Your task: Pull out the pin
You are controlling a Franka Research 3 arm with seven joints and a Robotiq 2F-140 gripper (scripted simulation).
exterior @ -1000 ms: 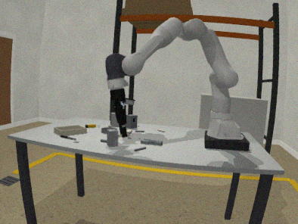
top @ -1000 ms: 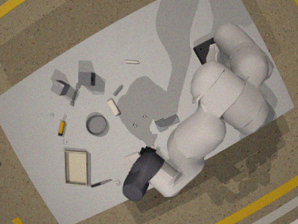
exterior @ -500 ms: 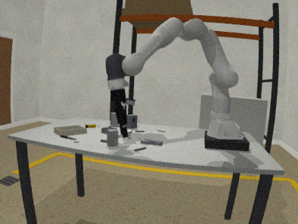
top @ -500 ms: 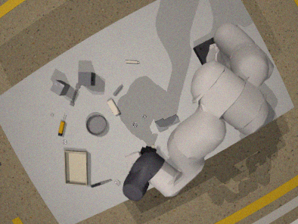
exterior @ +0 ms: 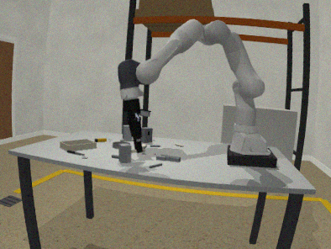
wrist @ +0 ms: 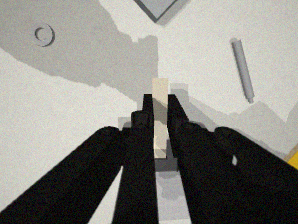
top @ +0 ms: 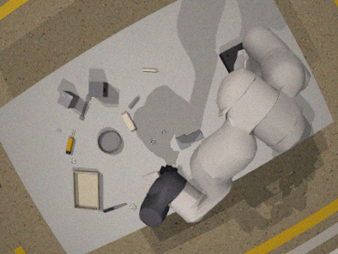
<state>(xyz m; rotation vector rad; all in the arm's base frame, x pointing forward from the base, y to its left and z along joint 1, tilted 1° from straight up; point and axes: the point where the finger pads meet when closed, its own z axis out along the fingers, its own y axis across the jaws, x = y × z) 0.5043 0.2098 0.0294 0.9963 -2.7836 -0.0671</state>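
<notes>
Right now the cream pin is 3 cm below my hand. The rest, counted from my hand: short grey pin: 10 cm ahead, 7 cm below; grey block: 4 cm to the left, 4 cm ahead, 3 cm below; grey rod: 10 cm behind, 8 cm to the left, 7 cm below.
</notes>
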